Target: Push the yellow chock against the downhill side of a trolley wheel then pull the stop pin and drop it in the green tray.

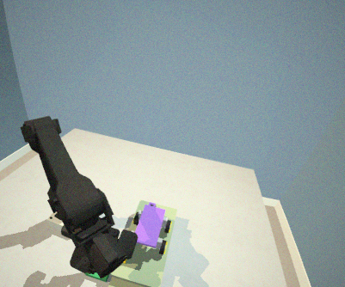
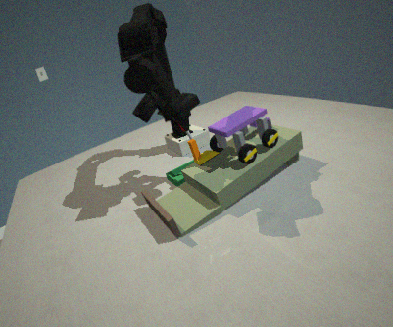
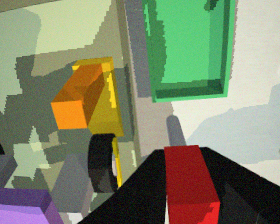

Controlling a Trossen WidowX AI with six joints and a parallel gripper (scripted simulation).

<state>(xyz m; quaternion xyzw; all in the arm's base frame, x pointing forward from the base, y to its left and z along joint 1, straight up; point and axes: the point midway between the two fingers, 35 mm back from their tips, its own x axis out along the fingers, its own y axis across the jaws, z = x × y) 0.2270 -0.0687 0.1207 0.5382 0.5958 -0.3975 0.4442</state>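
The yellow chock lies 5 cm ahead of my gripper tip, 2 cm to the left of it and 5 cm below it. From my gripper tip the other things lie so: trolley (9 cm ahead, 10 cm to the left, 3 cm below); pale green ramp (9 cm ahead, 10 cm to the left, 9 cm below); red-headed stop pin (right at my gripper tip).
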